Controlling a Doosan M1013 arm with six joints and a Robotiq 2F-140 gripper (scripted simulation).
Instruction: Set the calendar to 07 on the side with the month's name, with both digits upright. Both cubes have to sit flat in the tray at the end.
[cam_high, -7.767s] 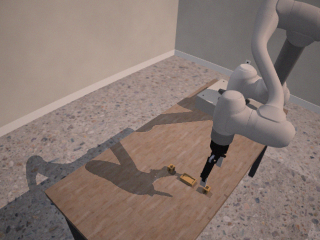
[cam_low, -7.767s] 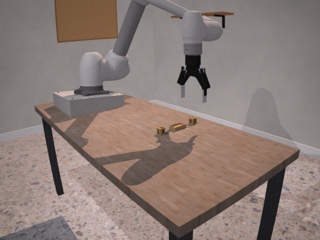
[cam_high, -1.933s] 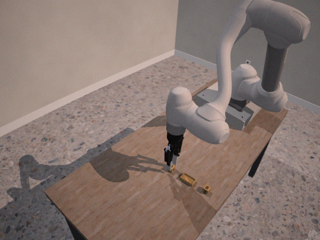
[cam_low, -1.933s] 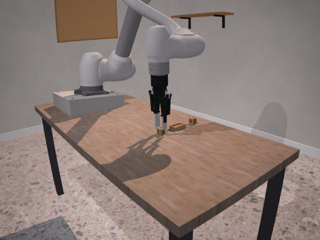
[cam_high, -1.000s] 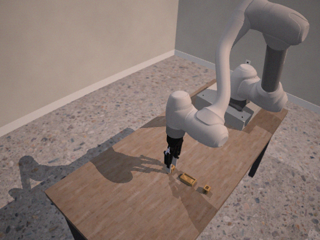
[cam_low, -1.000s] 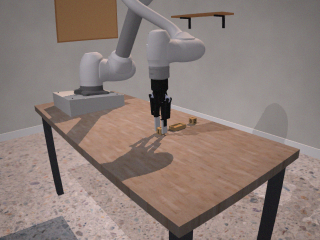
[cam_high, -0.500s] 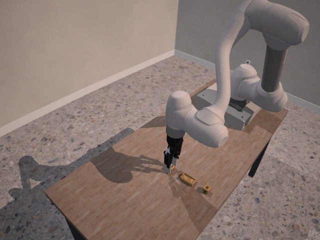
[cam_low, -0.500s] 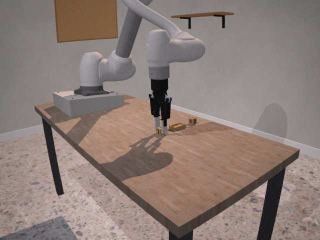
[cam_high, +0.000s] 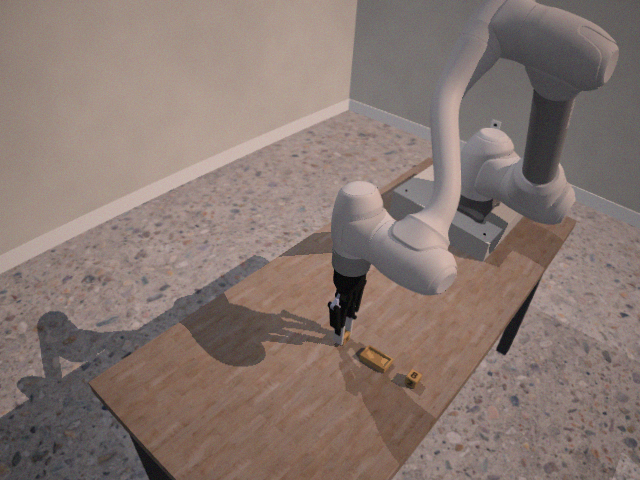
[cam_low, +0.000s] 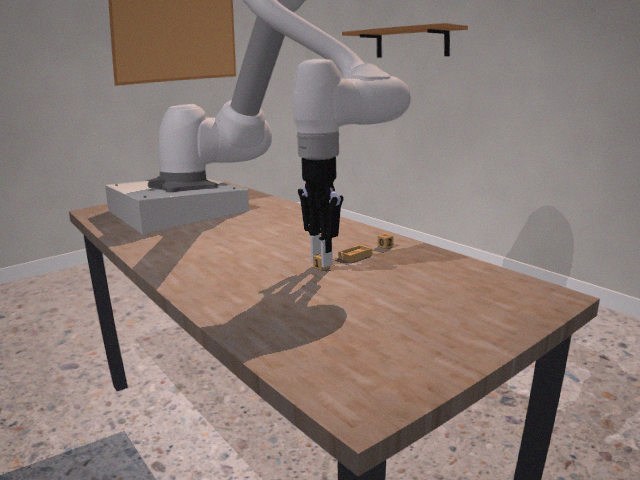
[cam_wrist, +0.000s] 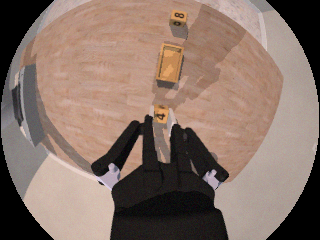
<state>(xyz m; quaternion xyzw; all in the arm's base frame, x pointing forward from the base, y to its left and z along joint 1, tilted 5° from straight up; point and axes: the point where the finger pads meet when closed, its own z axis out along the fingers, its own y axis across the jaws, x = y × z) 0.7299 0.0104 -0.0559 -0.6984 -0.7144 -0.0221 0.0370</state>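
Now: the tray 11 cm to the left of my hand and 3 cm below it.
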